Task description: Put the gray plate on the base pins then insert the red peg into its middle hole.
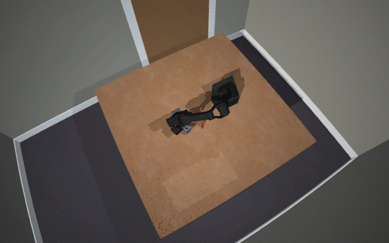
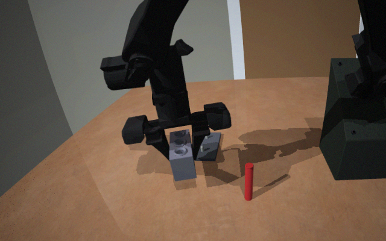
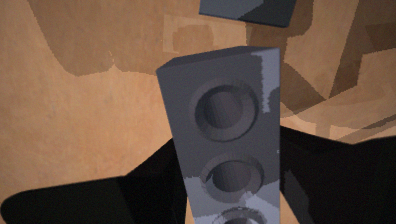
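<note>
The base is 2 cm behind my gripper tip, 13 cm to the right of it and 5 cm below it. Round my gripper tip: gray plate: 3 cm above; then red peg: 12 cm behind, 5 cm to the left, 2 cm below.
</note>
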